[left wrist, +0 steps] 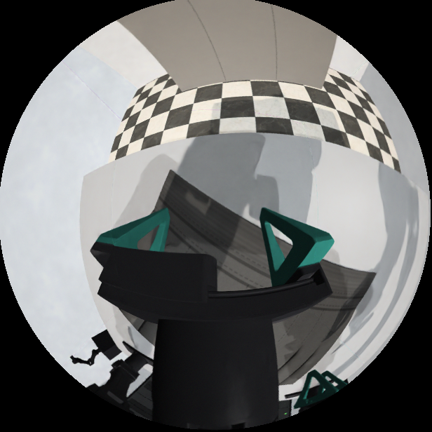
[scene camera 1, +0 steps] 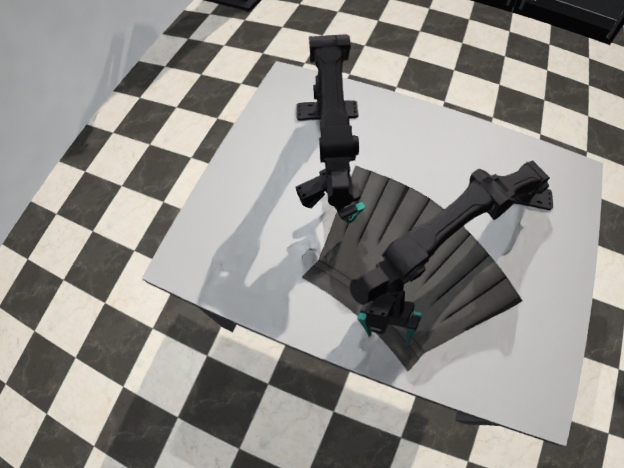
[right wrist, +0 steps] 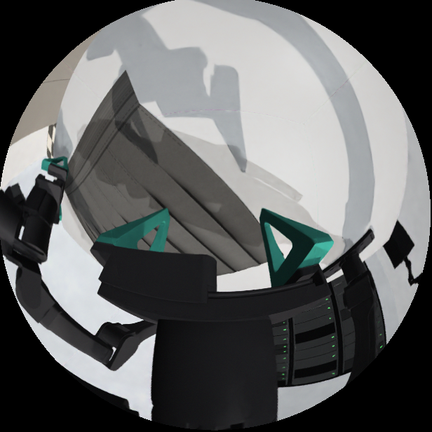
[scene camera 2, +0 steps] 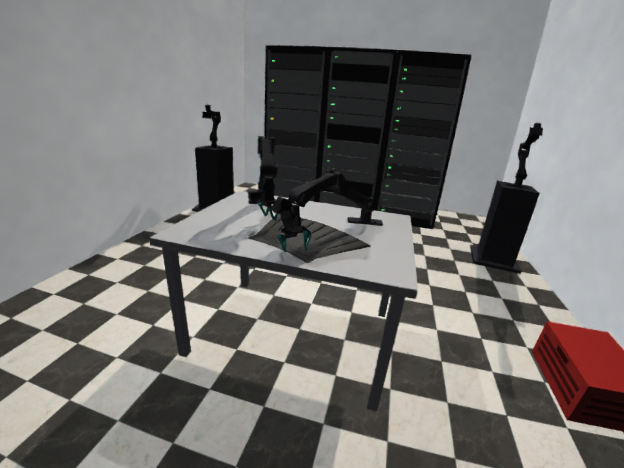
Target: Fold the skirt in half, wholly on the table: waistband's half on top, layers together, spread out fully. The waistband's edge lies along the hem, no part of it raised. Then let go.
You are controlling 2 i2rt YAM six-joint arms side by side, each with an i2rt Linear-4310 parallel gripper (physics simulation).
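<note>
The dark grey pleated skirt (scene camera 1: 473, 272) (scene camera 2: 332, 236) (left wrist: 230, 240) (right wrist: 165, 175) lies spread out flat and unfolded on the table (scene camera 1: 554, 282) (scene camera 2: 388, 251). Its waistband (scene camera 1: 330, 270) (left wrist: 200, 197) (right wrist: 95, 140) runs along the lower left in scene camera 1, and its wide hem curves along the upper right. My left gripper (scene camera 1: 389, 337) (scene camera 2: 294, 249) (left wrist: 214, 212) is open and empty, over the waistband near its lower right end. My right gripper (scene camera 1: 354, 213) (scene camera 2: 271, 217) (right wrist: 214, 212) is open and empty, above the skirt's upper left side edge. My left arm hides the skirt's middle in scene camera 1.
The left arm crosses over the skirt from its base (scene camera 1: 541, 198) at the right. The right arm's base (scene camera 1: 305, 110) stands at the table's upper left. The waistband's lower right end lies near the table's front edge. Server racks (scene camera 2: 327, 48) and a red box (scene camera 2: 584, 352) stand off the table.
</note>
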